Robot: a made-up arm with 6 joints.
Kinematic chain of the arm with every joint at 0, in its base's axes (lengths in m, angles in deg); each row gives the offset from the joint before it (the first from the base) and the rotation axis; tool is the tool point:
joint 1: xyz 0 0 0.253 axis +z
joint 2: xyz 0 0 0 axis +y
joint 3: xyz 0 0 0.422 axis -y
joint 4: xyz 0 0 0 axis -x
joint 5: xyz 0.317 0 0 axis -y
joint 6: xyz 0 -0.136 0 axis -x
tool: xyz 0 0 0
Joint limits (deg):
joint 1: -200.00..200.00
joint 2: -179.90..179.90
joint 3: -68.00..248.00
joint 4: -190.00..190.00
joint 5: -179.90..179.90
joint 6: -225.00..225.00
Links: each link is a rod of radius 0.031 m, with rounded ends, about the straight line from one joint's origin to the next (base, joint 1, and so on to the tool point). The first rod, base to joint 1, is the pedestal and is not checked.
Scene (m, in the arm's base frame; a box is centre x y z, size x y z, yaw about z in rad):
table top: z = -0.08
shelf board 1: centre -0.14 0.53 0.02 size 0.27 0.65 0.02 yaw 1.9
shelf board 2: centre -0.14 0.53 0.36 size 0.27 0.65 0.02 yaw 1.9
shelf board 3: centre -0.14 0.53 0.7 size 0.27 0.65 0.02 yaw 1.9
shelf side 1: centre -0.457 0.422 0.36 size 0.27 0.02 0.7 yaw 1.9
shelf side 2: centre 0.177 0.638 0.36 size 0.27 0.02 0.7 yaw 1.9
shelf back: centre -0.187 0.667 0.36 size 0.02 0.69 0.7 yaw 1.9
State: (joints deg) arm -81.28 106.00 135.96 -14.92 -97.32 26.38
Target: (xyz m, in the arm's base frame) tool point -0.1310 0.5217 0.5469
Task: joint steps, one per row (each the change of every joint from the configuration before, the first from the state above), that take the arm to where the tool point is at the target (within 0.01 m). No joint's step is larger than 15 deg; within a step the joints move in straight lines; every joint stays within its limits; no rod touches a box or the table.
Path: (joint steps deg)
1: -3.76 -14.34 9.46 4.40 0.00 0.00
2: -3.77 -14.34 9.46 4.40 0.00 0.00
3: -3.76 -14.34 9.46 4.41 0.00 0.00
4: -3.77 -14.35 9.46 4.40 0.00 0.00
5: -3.76 -14.34 9.46 4.40 0.00 0.00
6: -3.77 -14.34 9.46 4.40 0.00 0.00
7: -3.76 -14.34 9.46 4.40 0.00 0.00
8: 5.70 -11.90 -12.62 -6.39 0.00 0.00
9: 5.70 -11.89 -12.62 -6.39 0.00 0.00
10: 5.70 -11.90 -12.62 -6.39 0.00 0.00

